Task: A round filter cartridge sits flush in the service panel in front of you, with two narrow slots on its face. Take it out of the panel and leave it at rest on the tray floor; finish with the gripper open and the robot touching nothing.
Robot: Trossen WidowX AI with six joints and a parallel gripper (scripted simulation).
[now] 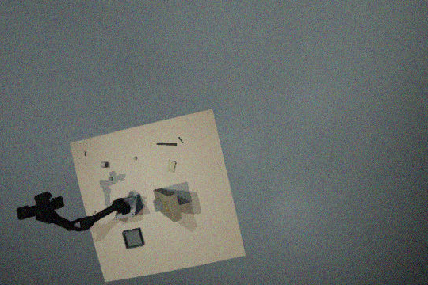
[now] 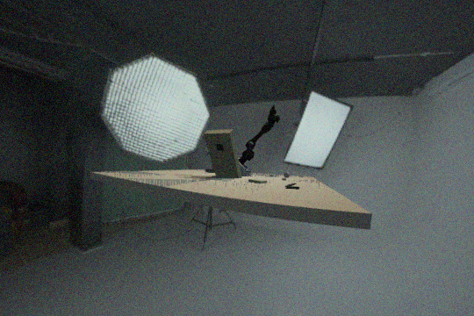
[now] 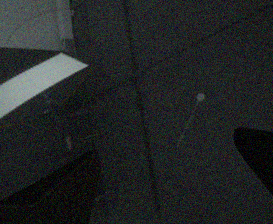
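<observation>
Right now my gripper tip is 450 mm short of the round pale filter cartridge, 320 mm to the left of it and 430 mm above it. The rest, counted from my gripper tip: pale block 510 mm ahead, 70 mm to the right, 640 mm below; small grey piece 30 mm behind, 140 mm to the left, 620 mm below; service panel 410 mm ahead, 310 mm to the right, 500 mm below.
</observation>
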